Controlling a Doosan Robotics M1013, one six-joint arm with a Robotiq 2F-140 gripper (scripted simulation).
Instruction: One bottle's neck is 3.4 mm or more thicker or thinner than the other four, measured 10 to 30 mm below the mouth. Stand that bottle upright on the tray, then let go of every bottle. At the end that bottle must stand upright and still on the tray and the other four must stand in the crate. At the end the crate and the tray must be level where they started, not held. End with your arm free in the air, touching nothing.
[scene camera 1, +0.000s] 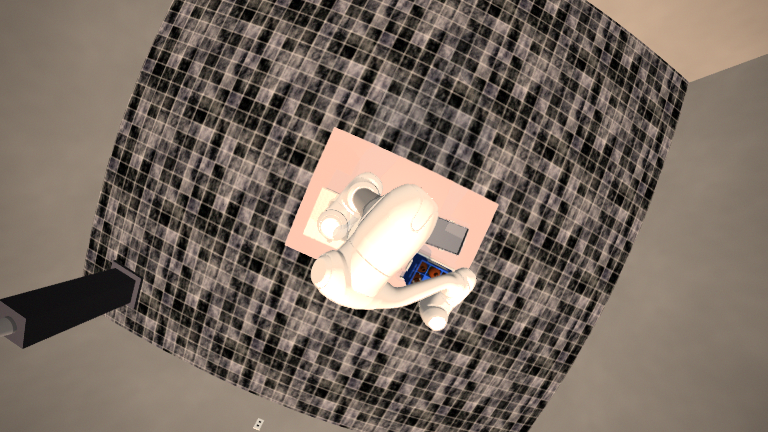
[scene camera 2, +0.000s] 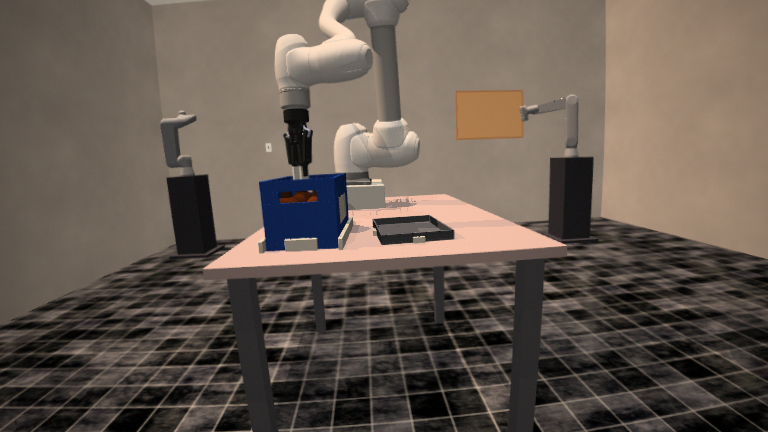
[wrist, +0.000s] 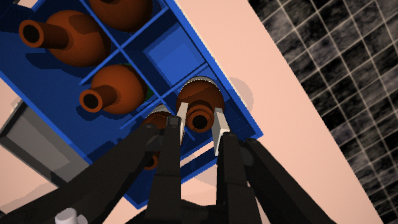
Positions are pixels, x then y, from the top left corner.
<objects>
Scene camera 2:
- gripper: 301, 187
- dark tray: 395, 230
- crate: 325, 219
</objects>
